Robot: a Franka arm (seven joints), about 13 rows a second.
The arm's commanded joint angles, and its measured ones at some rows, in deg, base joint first. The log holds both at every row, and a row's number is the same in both.
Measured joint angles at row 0:
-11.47 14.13 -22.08 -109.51 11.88 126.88 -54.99
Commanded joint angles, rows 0 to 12:
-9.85 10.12 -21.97 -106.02 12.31 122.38 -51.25
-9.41 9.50 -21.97 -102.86 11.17 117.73 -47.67
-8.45 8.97 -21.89 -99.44 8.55 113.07 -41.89
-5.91 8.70 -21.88 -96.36 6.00 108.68 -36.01
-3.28 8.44 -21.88 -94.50 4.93 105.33 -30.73
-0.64 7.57 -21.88 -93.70 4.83 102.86 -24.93
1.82 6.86 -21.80 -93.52 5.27 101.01 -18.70
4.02 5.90 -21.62 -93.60 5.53 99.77 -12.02
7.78 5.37 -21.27 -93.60 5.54 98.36 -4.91
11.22 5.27 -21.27 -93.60 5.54 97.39 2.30
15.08 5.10 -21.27 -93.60 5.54 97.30 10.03
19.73 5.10 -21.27 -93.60 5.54 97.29 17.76
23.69 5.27 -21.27 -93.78 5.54 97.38 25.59
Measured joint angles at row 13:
14.79 5.53 -20.67 -94.23 6.13 98.86 8.68
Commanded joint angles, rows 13 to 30:
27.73 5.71 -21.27 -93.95 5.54 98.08 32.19
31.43 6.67 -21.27 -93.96 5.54 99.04 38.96
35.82 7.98 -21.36 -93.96 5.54 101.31 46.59
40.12 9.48 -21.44 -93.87 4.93 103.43 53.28
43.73 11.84 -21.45 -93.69 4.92 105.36 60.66
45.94 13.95 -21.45 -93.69 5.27 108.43 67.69
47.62 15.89 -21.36 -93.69 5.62 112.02 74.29
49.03 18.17 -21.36 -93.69 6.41 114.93 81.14
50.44 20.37 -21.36 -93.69 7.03 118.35 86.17
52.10 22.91 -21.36 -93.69 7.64 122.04 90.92
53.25 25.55 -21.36 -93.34 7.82 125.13 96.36
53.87 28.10 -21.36 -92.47 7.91 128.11 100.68
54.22 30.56 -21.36 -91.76 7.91 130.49 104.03
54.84 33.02 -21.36 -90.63 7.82 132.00 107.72
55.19 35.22 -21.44 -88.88 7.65 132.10 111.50
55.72 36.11 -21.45 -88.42 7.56 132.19 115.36
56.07 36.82 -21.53 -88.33 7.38 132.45 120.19
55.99 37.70 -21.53 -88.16 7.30 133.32 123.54
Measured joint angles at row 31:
55.23 34.55 -20.45 -91.53 6.87 132.60 114.66
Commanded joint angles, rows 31 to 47:
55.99 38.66 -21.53 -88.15 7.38 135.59 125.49
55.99 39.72 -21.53 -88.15 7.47 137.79 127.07
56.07 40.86 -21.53 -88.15 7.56 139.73 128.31
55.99 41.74 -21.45 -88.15 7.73 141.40 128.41
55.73 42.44 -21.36 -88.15 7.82 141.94 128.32
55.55 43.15 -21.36 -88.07 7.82 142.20 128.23
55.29 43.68 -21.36 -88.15 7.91 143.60 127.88
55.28 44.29 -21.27 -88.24 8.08 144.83 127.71
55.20 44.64 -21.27 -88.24 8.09 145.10 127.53
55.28 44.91 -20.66 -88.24 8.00 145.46 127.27
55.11 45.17 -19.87 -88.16 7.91 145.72 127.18
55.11 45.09 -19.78 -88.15 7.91 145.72 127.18
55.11 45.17 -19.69 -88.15 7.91 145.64 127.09
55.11 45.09 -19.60 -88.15 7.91 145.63 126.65
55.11 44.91 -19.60 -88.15 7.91 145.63 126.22
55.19 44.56 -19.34 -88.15 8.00 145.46 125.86
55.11 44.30 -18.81 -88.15 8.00 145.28 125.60
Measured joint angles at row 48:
55.23 43.52 -19.49 -89.92 7.01 145.05 126.86
